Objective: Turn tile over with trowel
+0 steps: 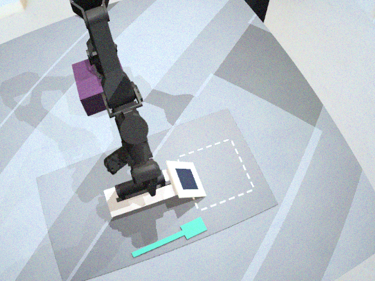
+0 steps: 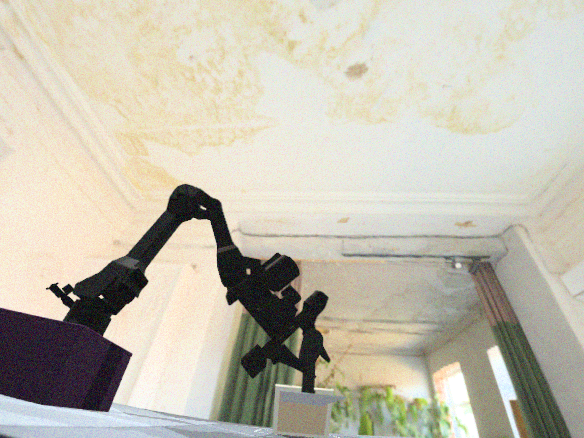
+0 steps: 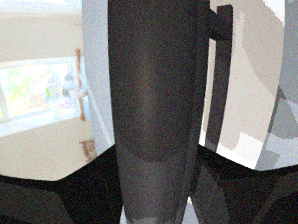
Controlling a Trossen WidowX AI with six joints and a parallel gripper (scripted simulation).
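Right now the tile is 100 mm to the left of my gripper tip, 60 mm below it and 20 mm behind it. The rest, counted from my gripper tip: grey mat (120 mm below, 30 mm behind); then teal trowel (110 mm ahead, 100 mm below, 10 mm to the left).
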